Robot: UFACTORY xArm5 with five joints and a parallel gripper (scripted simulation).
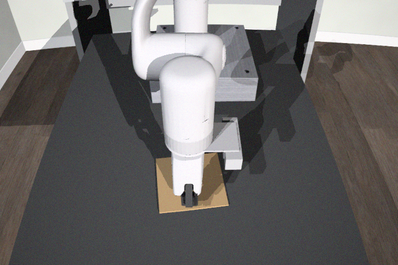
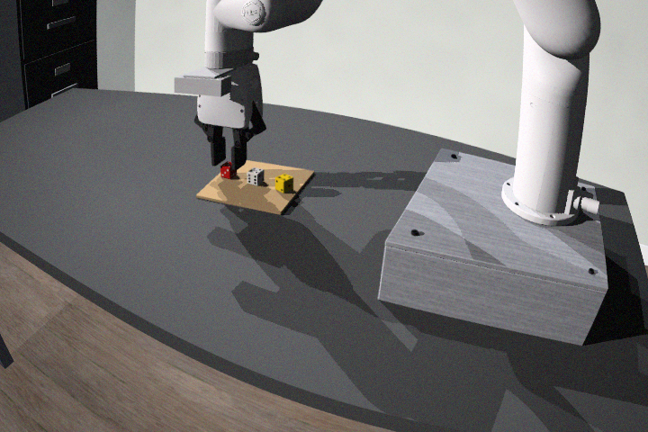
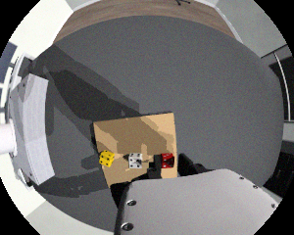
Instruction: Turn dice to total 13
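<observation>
The red die lies 30 mm below my hand. Round my hand: yellow die (100 mm behind, 30 mm below, 20 mm to the right); tan mat (50 mm behind, 40 mm below, 10 mm to the right); white die (50 mm behind, 30 mm below, 10 mm to the right).
</observation>
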